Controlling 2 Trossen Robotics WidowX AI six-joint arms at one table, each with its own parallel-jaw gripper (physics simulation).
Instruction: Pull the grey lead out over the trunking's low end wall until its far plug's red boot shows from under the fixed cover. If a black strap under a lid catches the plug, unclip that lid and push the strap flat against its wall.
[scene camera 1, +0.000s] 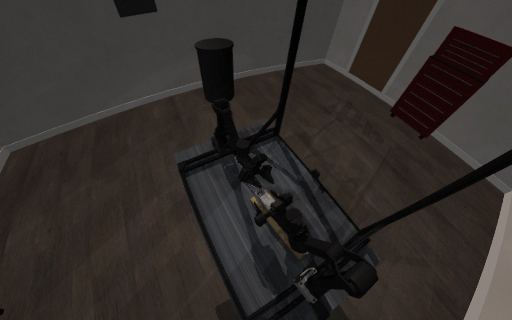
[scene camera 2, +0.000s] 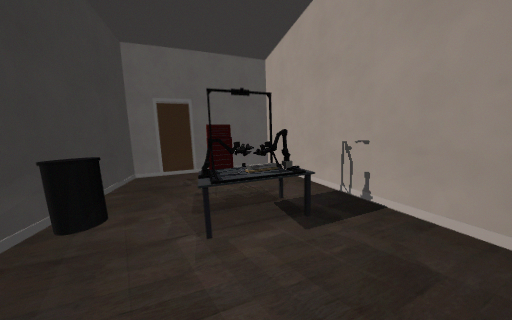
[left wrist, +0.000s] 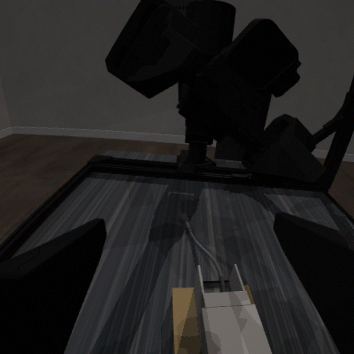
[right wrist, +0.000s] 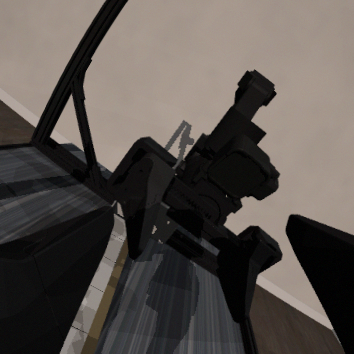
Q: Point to my right gripper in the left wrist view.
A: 268, 127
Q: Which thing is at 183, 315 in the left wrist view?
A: A tan trunking.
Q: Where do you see my right gripper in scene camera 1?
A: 267, 185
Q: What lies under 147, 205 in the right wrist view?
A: My left gripper.
